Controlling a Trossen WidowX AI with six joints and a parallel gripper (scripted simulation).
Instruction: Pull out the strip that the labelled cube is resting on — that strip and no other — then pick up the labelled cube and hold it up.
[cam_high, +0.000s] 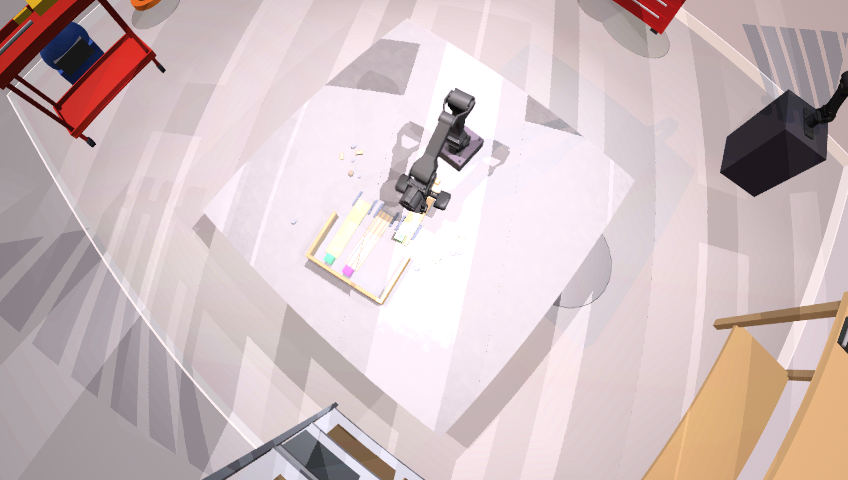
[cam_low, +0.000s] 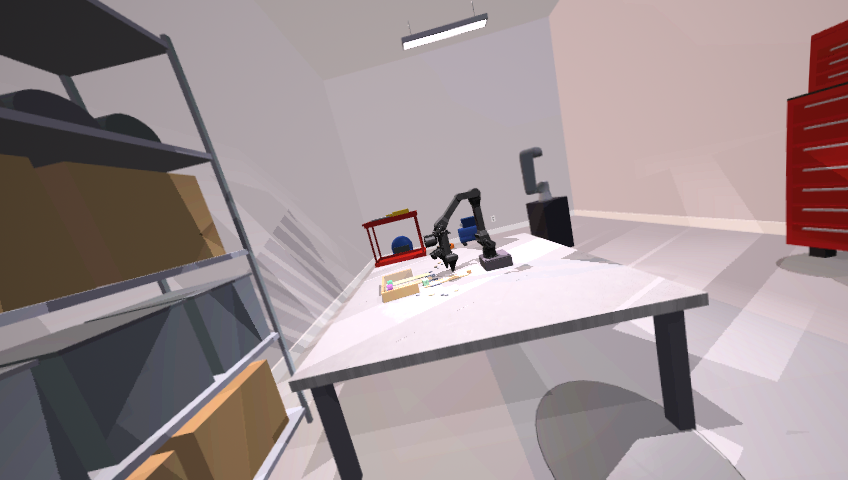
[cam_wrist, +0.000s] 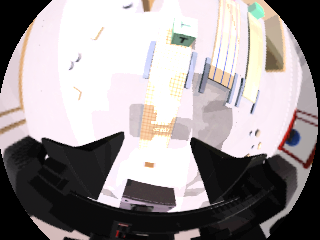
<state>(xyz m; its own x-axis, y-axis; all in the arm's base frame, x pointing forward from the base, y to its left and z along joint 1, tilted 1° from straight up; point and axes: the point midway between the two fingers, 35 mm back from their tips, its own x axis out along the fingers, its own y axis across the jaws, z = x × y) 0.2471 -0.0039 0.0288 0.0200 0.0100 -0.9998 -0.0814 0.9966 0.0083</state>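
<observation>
Right now the tan checked strip is 40 mm ahead of my gripper tip and 50 mm below it. The rest, counted from my gripper tip: labelled cube: 150 mm ahead, 10 mm to the right, 30 mm below.
</observation>
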